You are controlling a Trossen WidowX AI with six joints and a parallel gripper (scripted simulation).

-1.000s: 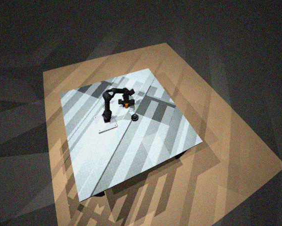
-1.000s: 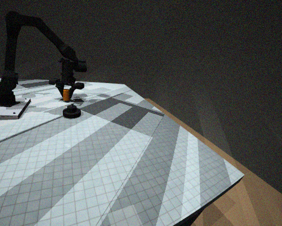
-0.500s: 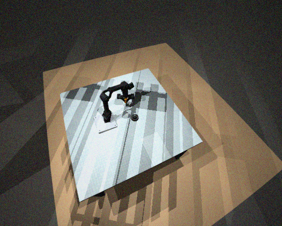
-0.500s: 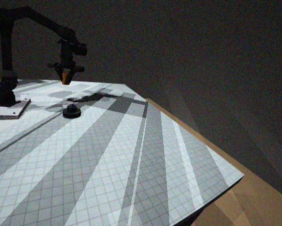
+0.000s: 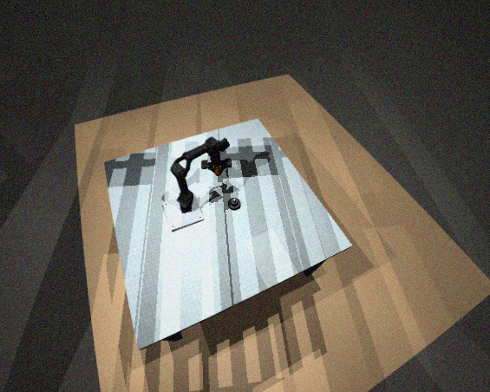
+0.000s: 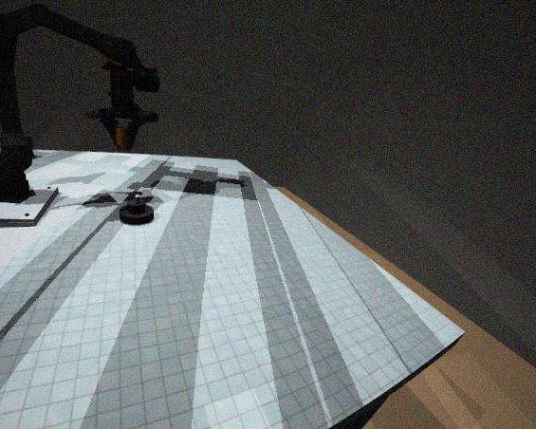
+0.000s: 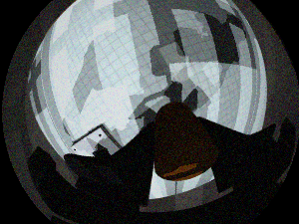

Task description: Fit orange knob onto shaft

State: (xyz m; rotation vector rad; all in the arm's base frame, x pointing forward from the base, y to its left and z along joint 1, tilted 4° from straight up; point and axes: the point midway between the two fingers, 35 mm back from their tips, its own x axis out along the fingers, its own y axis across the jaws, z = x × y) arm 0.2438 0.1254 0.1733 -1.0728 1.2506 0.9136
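Now: gripper tip 3 cm below the orange knob. Round my gripper tip: dark round pedestal 5 cm ahead, 18 cm to the right, 12 cm below.
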